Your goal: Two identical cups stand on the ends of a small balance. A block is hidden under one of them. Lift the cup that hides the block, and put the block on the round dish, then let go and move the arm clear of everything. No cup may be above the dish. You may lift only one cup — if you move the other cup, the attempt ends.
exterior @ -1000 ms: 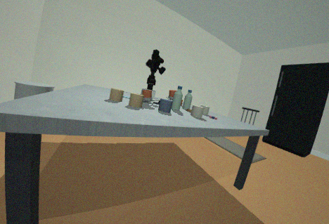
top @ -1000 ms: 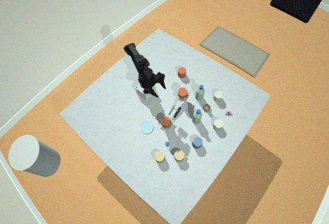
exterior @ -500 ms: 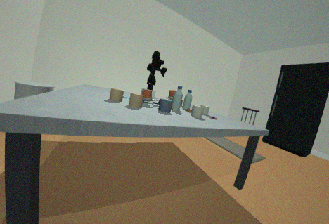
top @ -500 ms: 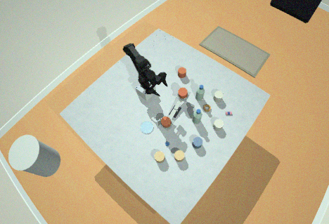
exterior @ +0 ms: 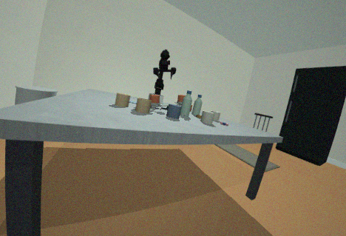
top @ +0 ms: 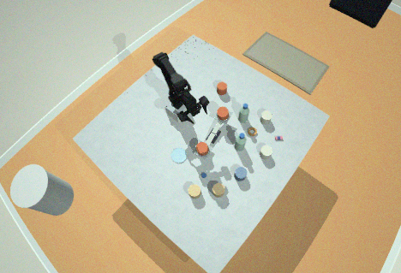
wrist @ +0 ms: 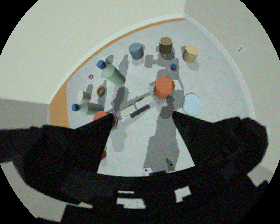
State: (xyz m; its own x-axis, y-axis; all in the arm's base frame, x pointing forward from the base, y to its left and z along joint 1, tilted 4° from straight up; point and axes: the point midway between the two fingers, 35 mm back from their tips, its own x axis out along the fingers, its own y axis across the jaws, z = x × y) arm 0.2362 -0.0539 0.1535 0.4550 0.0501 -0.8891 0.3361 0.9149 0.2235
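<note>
The block lies 80 mm ahead of my gripper tip, 80 mm to the right of it and 190 mm below it. The rest, counted from my gripper tip: small blue piece (180 mm ahead, 200 mm to the right, 230 mm below); blue cup (360 mm ahead, 80 mm to the right, 200 mm below); round pale blue dish (30 mm behind, 190 mm to the right, 230 mm below).
</note>
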